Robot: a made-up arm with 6 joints.
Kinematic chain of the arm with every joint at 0, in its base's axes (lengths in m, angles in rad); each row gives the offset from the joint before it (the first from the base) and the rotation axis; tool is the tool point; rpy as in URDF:
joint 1: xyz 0 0 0.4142 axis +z
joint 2: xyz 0 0 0 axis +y
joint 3: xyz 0.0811 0 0.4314 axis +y
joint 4: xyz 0.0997 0 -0.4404 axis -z
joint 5: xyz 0 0 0 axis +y
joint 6: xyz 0.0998 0 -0.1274 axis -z
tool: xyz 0 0 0 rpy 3.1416 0 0
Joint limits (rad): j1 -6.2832..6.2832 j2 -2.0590..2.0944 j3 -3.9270..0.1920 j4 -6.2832..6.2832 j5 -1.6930..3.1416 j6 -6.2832..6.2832
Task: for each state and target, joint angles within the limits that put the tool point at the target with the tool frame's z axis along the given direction. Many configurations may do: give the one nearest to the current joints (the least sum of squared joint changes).
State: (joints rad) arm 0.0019 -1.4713 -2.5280 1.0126 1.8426 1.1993
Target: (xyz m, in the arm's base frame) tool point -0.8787 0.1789 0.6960 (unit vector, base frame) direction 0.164 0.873 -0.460
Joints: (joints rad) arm -0.0313 -1.6112 -2.3605 1.8455 1.9944 1.1993
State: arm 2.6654 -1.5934 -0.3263 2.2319 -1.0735 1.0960
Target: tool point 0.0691 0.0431 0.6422 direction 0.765 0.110 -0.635
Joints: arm 2.1315 -0.9970 -0.2854 2.3502 -1.6912 1.0960
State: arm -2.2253 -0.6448 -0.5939 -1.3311 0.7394 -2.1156
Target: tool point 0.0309 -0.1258 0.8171 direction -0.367 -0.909 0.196
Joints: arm -1.9538 -1.4563 -0.3124 -0.8620 0.0009 -2.1156
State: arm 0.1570 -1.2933 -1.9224 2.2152 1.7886 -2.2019
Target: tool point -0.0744 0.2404 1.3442 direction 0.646 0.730 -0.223
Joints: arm -0.6527 -0.5001 -2.6051 1.4909 1.7929 -2.2019
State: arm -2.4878 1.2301 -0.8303 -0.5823 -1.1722 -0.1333
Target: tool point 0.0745 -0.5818 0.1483 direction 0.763 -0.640 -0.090
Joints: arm -1.6221 1.1696 -1.0825 -0.9197 -1.5333 -0.1333
